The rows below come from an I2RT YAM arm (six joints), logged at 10 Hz.
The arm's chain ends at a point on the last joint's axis. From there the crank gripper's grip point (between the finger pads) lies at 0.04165 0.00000 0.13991 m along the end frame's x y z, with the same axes.
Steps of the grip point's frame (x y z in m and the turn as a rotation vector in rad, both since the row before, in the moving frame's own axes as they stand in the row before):
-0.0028, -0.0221, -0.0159, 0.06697, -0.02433, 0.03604
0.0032, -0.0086, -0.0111, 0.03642, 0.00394, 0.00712
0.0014, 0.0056, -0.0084, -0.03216, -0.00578, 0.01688
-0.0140, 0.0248, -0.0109, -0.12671, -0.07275, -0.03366
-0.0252, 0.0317, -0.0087, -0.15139, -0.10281, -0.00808
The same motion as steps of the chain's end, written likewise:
0.0005, -0.0141, -0.0166, 0.06697, -0.02433, 0.03604
0.0026, -0.0038, -0.0108, 0.03642, 0.00394, 0.00712
0.0023, 0.0004, -0.0086, -0.03216, -0.00578, 0.01688
-0.0040, 0.0082, -0.0125, -0.12671, -0.07275, -0.03366
-0.0108, 0.0106, -0.0106, -0.15139, -0.10281, -0.00808

